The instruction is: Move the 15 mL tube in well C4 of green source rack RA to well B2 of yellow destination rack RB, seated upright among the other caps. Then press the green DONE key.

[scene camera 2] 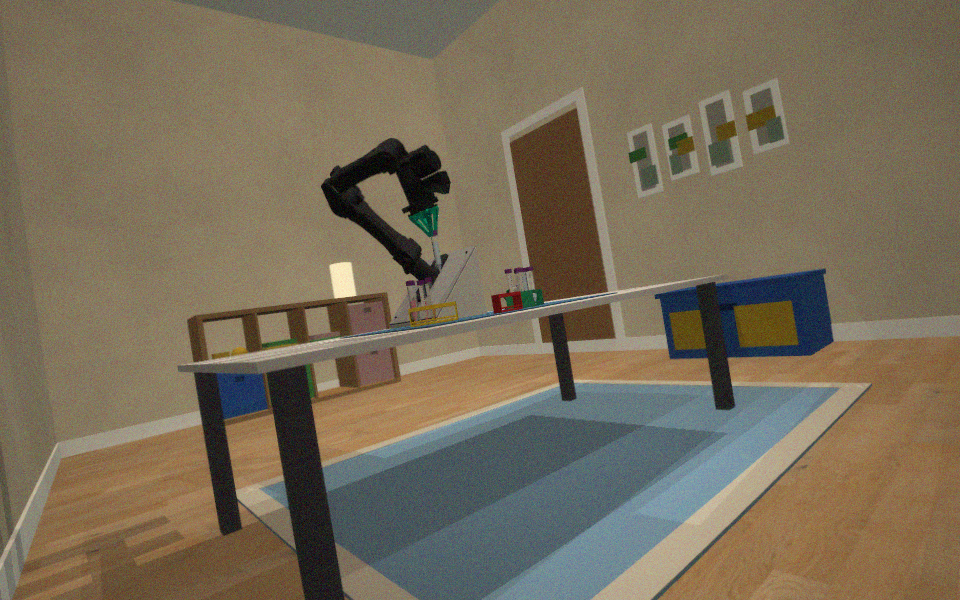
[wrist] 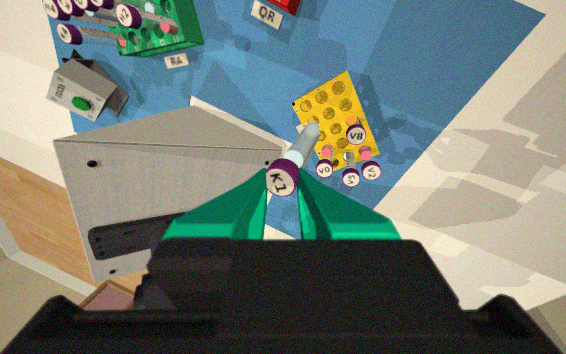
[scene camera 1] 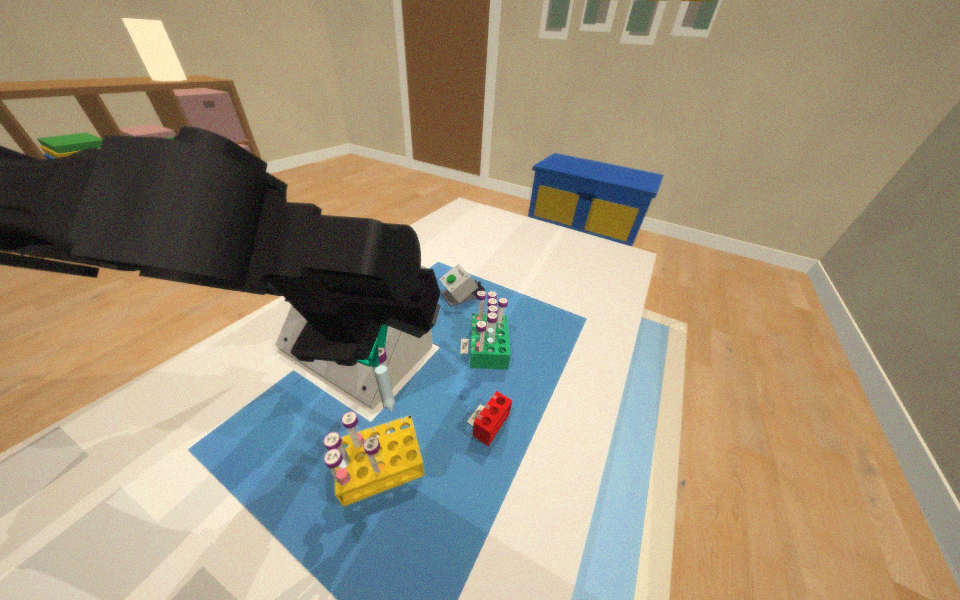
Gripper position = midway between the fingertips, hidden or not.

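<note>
Gripper [scene camera 1: 376,357], [scene camera 2: 433,236], [wrist: 282,176]. Small grey box [scene camera 1: 461,287], [wrist: 81,85].
</note>
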